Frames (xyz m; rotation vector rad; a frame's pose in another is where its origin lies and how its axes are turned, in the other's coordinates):
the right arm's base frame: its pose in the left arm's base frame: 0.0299 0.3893 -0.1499 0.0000 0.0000 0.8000
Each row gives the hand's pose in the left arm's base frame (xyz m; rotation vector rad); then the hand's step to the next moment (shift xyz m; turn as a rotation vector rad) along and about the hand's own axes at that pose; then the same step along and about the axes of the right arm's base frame.
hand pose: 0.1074 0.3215 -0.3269 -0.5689 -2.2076 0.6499
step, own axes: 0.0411 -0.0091 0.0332 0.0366 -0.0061 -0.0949
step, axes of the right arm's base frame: -0.0311 0.0429 0.0080 0.0640 -0.0055 0.0791
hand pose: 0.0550 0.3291 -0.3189 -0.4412 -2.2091 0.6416
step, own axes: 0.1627 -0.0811 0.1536 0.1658 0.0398 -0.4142
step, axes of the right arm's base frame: -0.1825 0.1427 0.0547 0.3223 0.0135 0.3108
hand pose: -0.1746 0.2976 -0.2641 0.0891 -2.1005 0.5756
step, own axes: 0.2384 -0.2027 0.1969 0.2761 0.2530 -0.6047
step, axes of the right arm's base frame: -0.3252 0.0070 0.1757 0.5471 0.1967 0.4098
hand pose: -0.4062 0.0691 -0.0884 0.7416 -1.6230 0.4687
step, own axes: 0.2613 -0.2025 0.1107 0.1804 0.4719 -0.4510
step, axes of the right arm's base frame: -0.1645 -0.2212 0.2135 0.4208 0.4308 0.3099
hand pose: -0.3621 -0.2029 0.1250 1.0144 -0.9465 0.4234
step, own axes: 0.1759 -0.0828 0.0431 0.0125 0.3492 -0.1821
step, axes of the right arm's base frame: 0.0231 -0.1641 0.1103 0.1315 0.3358 0.1588
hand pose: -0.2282 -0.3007 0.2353 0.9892 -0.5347 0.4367
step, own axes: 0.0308 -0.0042 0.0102 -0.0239 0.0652 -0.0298
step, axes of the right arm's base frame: 0.0115 -0.0229 0.0204 0.0049 0.0738 0.0156
